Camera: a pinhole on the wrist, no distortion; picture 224 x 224 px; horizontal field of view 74.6 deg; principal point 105.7 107.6 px. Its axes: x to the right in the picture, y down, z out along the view. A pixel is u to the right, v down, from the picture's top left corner.
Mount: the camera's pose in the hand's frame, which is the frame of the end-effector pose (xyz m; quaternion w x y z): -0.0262 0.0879 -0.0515 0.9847 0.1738 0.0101 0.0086
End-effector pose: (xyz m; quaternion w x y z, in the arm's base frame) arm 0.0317 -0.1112 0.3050 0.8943 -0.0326 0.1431 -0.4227
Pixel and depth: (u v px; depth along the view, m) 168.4 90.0 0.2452
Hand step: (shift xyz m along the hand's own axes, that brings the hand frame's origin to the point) 0.0843 -0.0214 0.1670
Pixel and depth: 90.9 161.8 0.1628
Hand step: -0.0397 0.0883 0.1223
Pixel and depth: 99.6 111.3 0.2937
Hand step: -0.0318 -0.0059 0.2271
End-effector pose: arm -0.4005 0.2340 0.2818 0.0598 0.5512 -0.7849 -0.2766
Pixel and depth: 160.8 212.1 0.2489
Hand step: 0.0704 0.1709 0.2413
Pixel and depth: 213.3 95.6 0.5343
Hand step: 0.3775 -0.1279 0.4289
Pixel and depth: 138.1 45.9 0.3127
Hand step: 0.0516 -0.1409 0.1961
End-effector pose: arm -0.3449 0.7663 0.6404 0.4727 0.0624 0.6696 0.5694
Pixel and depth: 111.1 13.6 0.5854
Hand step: 0.0137 -0.4635 0.3699
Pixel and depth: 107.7 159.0 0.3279
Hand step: -0.0158 0.0835 0.2957
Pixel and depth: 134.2 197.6 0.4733
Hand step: 0.0725 0.2000 0.4908
